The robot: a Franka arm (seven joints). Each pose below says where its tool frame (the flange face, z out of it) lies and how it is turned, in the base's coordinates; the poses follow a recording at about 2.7 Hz.
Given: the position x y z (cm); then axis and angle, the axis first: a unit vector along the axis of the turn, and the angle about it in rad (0 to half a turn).
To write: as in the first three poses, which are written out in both.
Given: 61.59 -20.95 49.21 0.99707 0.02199 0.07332 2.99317
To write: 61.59 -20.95 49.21 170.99 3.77 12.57
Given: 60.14 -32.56 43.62 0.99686 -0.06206 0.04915 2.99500
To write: 60.14 -32.56 43.62 171.06 -10.65 8.43
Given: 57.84 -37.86 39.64 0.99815 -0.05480 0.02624 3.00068
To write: 57.84 -37.86 39.64 171.61 -9.42 4.51
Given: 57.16 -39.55 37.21 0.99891 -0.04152 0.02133 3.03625
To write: 57.16 -39.55 37.21 173.77 -7.22 3.71
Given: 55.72 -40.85 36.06 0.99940 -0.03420 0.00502 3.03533
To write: 55.72 -40.85 36.06 173.81 -5.95 0.87
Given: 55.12 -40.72 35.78 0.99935 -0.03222 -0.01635 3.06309
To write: 55.12 -40.72 35.78 175.39 -5.65 -2.87
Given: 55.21 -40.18 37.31 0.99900 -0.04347 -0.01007 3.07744
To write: 55.21 -40.18 37.31 176.15 -7.66 -1.78
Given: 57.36 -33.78 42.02 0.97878 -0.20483 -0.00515 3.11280
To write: 57.36 -33.78 42.02 174.57 -36.53 -0.92
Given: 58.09 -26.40 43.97 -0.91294 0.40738 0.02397 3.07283
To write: 58.09 -26.40 43.97 -160.73 71.72 4.22
